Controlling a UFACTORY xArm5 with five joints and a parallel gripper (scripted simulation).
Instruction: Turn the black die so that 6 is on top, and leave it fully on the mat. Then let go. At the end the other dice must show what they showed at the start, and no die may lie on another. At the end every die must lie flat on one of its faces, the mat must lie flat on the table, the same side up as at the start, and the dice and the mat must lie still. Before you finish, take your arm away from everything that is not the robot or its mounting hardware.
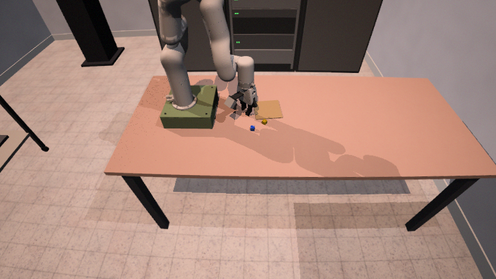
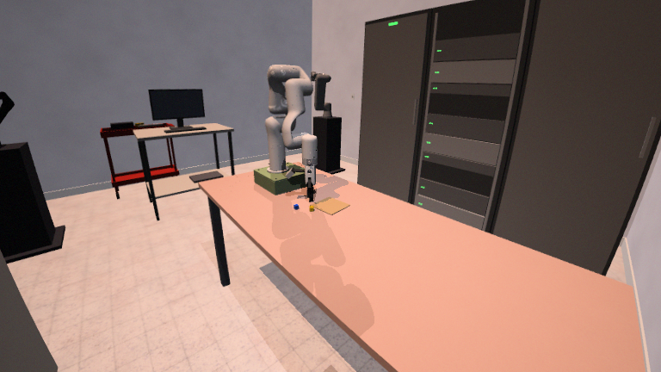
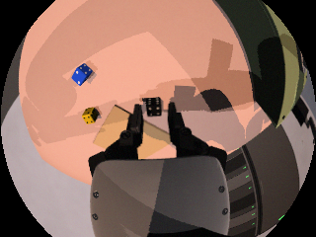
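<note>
The black die is 40 mm below my hand. From my hand the other things lie so: blue die 30 mm ahead, 110 mm to the right, 40 mm below; yellow die 90 mm ahead, 70 mm to the right, 40 mm below; tan mat 110 mm ahead, 40 mm to the left, 40 mm below.
</note>
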